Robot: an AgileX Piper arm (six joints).
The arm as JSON. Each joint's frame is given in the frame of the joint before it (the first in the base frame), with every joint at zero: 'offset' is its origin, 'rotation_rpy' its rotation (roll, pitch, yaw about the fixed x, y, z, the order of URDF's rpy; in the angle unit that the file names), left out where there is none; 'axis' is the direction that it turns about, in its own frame. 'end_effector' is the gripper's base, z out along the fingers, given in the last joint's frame.
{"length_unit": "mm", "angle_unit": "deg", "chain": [
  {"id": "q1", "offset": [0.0, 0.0, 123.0], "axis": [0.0, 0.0, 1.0]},
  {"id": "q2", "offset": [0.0, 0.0, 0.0], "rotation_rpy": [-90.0, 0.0, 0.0], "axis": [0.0, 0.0, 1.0]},
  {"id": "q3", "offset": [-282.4, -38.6, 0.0], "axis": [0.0, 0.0, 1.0]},
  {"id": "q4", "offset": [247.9, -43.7, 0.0], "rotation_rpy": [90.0, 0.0, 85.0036], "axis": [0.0, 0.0, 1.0]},
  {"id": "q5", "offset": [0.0, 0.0, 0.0], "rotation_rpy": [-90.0, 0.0, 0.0], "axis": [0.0, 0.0, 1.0]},
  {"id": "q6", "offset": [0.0, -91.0, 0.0], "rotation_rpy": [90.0, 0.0, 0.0], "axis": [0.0, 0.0, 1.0]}
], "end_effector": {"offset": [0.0, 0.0, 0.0]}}
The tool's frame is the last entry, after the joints.
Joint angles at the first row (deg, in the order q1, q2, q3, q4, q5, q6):
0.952 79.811 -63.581 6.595 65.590 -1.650
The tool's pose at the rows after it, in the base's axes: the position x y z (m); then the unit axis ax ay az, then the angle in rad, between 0 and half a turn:
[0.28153, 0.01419, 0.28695, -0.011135, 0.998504, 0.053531, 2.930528]
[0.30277, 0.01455, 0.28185, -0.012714, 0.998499, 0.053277, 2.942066]
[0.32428, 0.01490, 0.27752, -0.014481, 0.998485, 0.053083, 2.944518]
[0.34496, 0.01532, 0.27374, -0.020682, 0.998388, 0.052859, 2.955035]
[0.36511, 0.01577, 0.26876, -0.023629, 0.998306, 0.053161, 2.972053]
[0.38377, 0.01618, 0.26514, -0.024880, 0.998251, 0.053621, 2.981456]
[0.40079, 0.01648, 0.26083, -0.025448, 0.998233, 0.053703, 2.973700]
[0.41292, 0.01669, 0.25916, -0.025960, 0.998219, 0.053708, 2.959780]
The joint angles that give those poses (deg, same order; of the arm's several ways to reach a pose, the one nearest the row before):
0.951 84.830 -67.457 6.595 65.590 -2.422
0.952 89.408 -71.360 6.595 65.589 -2.637
0.951 93.860 -75.661 6.595 65.589 -2.849
0.951 98.301 -80.492 6.595 66.617 -3.482
0.952 102.832 -85.570 6.595 68.154 -3.702
0.952 106.971 -90.729 6.595 69.715 -3.703
0.951 110.560 -95.131 6.595 70.083 -3.704
0.951 112.995 -98.500 6.595 70.218 -3.704

